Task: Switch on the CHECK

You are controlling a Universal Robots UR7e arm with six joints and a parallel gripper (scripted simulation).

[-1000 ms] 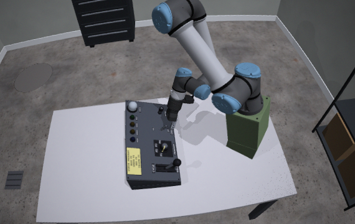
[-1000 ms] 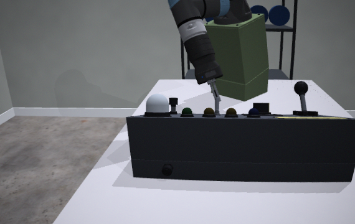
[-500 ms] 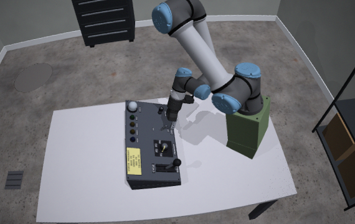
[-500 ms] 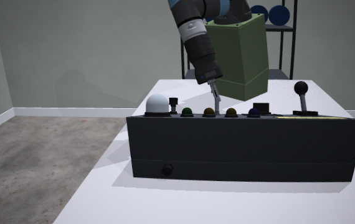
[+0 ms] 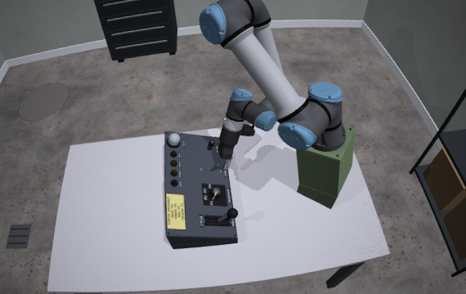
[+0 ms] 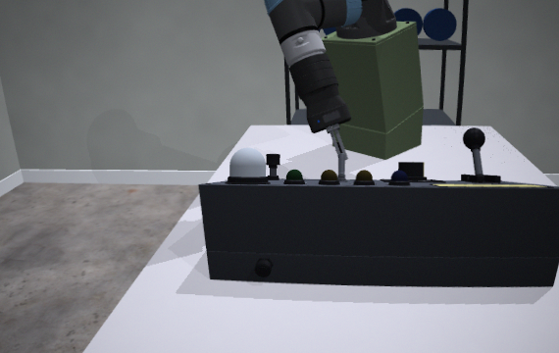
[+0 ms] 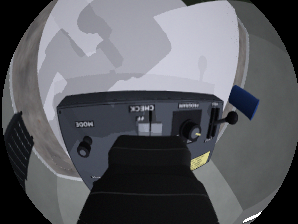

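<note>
My hand is 6 cm short of the thin metal toggle, 1 cm to the left of it and 1 cm above it. Round my hand: dark console: 10 cm ahead, 4 cm to the left, 3 cm below; then ball-topped lever: 23 cm to the left, 9 cm ahead; then rotary selector: 12 cm to the left, 9 cm ahead, 1 cm below.
</note>
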